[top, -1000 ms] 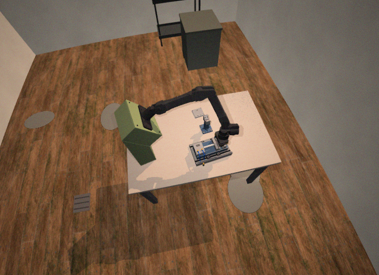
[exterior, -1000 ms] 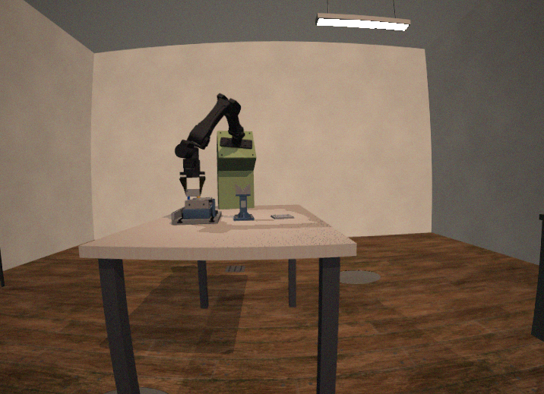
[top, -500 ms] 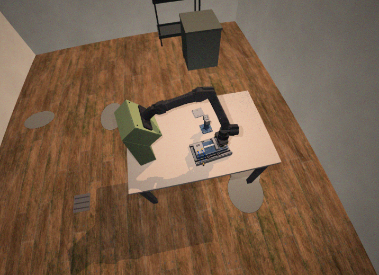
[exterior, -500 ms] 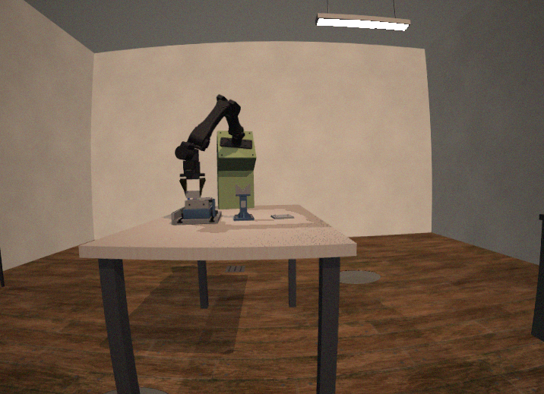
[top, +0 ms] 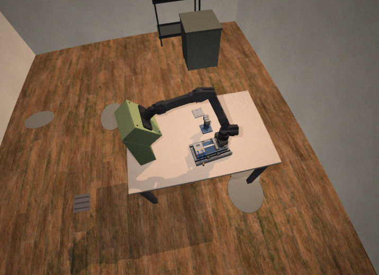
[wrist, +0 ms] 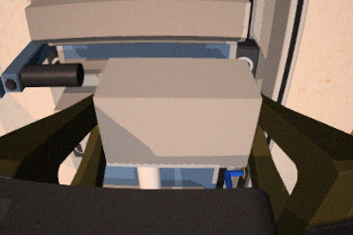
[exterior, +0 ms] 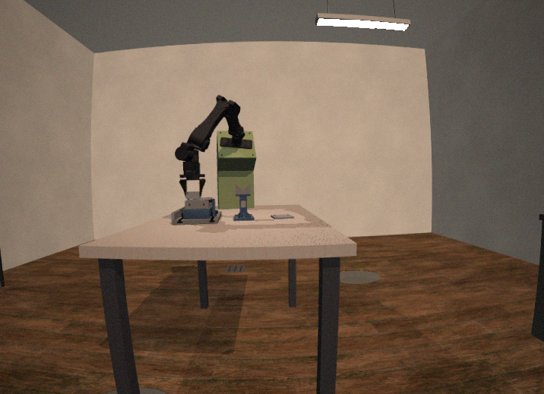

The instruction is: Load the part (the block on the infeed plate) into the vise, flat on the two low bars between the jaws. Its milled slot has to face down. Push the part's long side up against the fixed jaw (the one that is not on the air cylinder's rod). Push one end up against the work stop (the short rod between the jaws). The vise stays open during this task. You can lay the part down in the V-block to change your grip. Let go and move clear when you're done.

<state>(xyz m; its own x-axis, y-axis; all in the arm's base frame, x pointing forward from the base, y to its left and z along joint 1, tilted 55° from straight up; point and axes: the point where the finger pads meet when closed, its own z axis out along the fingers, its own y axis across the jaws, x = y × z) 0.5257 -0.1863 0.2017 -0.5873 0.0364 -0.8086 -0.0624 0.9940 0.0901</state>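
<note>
Right now my hand is 10 mm above the part. Also, from my hand: moving jaw 30 mm behind, 20 mm to the left, 40 mm below; then dark work stop rod 70 mm to the left, 30 mm below; then grey jaw 30 mm ahead, 20 mm to the left, 40 mm below.
</note>
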